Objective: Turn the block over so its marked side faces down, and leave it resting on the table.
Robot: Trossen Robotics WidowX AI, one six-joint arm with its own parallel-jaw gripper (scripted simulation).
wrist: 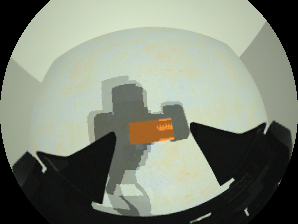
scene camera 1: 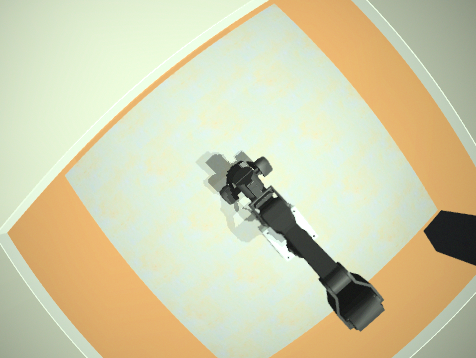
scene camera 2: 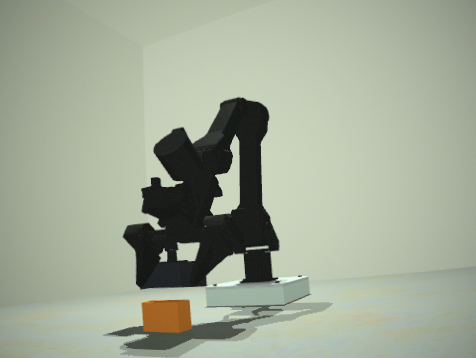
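Observation:
My gripper's open and holding nothing; you'd find my gripper [scene camera 2: 164,285] in that view, and it's also there in the wrist view [wrist: 153,131] and in scene camera 1 [scene camera 1: 237,170]. There's a block [scene camera 2: 162,315] too, and the wrist view has the block [wrist: 145,132] as well.

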